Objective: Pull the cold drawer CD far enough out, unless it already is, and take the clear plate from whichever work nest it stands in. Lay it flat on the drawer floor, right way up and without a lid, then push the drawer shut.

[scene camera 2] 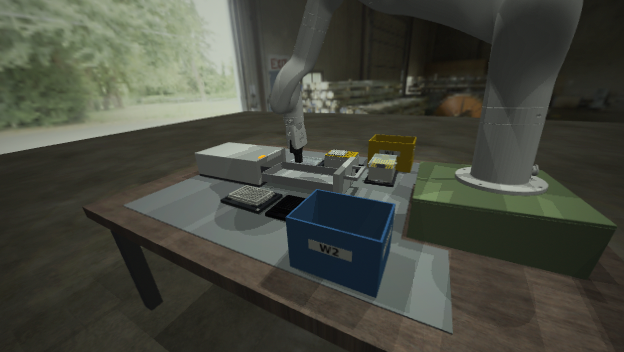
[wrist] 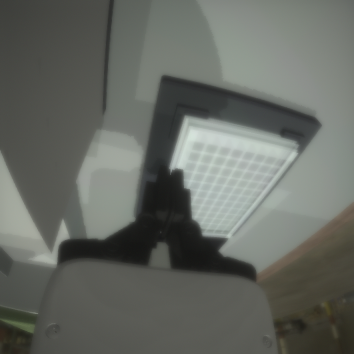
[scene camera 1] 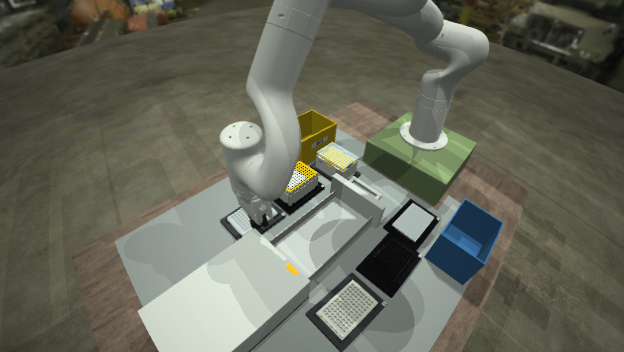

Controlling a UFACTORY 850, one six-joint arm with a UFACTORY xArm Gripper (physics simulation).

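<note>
The clear plate (scene camera 1: 238, 220) (wrist: 230, 180) lies in a dark work nest (wrist: 240, 102), beside the cabinet (scene camera 1: 220, 295) (scene camera 2: 235, 160) and on the far side of the drawer in scene camera 2. No lid can be made out on it. My gripper (scene camera 1: 260, 226) (scene camera 2: 298, 159) (wrist: 166, 180) is shut and empty, pointing down at the plate's edge on the drawer side. It covers part of the plate and nest; whether it touches either cannot be told. The drawer (scene camera 1: 320, 235) (scene camera 2: 300, 175) stands pulled out, with its pale floor bare.
A yellow-topped tip rack (scene camera 1: 302, 182) stands beside the drawer, near a clear-covered box (scene camera 1: 337, 159) and a yellow bin (scene camera 1: 317, 135). Across the drawer are an off-white plate (scene camera 1: 350, 307), a black plate (scene camera 1: 392, 262), a flat white piece (scene camera 1: 414, 222) and a blue bin (scene camera 1: 455, 255) (scene camera 2: 335, 270).
</note>
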